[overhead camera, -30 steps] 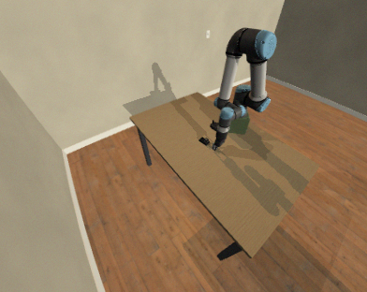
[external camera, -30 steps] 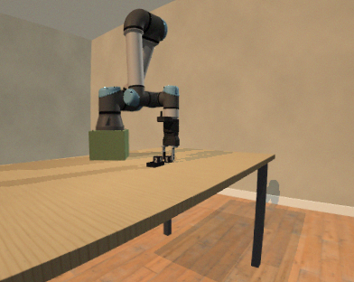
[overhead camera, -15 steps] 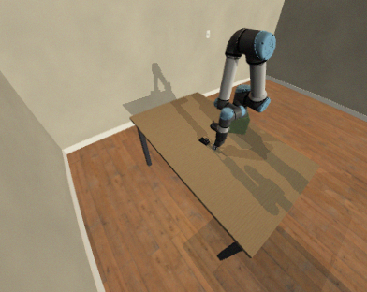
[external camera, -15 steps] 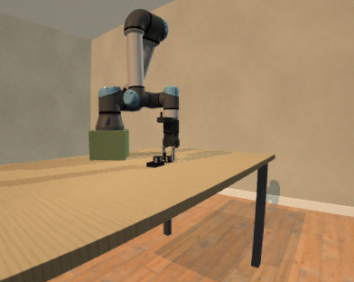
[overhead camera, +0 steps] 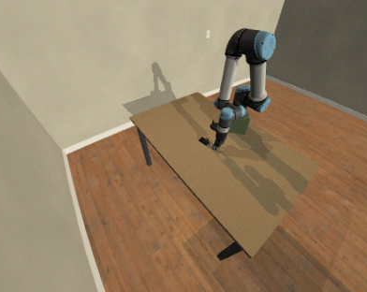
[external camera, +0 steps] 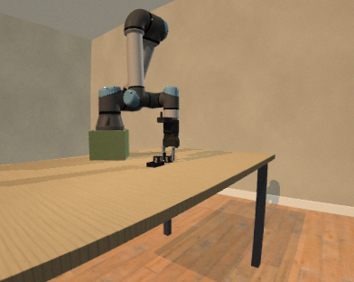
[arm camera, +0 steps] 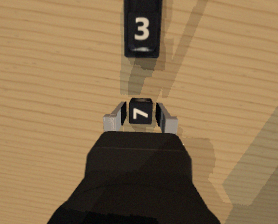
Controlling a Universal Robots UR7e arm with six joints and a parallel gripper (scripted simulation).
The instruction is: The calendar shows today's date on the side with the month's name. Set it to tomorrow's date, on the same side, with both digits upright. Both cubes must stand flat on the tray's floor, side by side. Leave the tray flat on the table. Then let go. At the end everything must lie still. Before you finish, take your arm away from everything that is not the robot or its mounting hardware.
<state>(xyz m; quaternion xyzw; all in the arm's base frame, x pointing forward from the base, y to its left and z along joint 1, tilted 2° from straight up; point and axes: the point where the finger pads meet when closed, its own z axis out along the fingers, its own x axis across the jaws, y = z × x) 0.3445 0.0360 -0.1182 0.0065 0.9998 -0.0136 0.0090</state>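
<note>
My gripper is now 110 mm to the left of the black calendar tray and 20 mm above it.
</note>
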